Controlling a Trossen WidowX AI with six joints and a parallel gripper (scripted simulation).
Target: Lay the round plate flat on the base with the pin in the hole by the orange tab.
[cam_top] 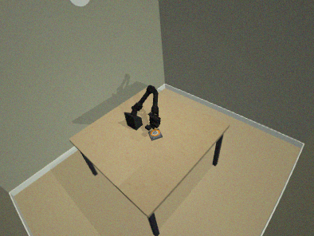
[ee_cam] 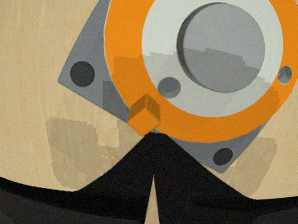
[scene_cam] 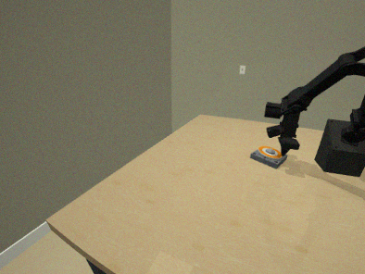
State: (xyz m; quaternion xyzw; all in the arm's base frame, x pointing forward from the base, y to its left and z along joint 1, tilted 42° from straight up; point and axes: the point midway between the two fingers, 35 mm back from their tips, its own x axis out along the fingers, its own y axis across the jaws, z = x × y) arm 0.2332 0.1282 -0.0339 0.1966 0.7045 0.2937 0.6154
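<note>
Now: the grey square base 50 mm ahead of my gripper tip, 20 mm to the right of it and 20 mm below it.
</note>
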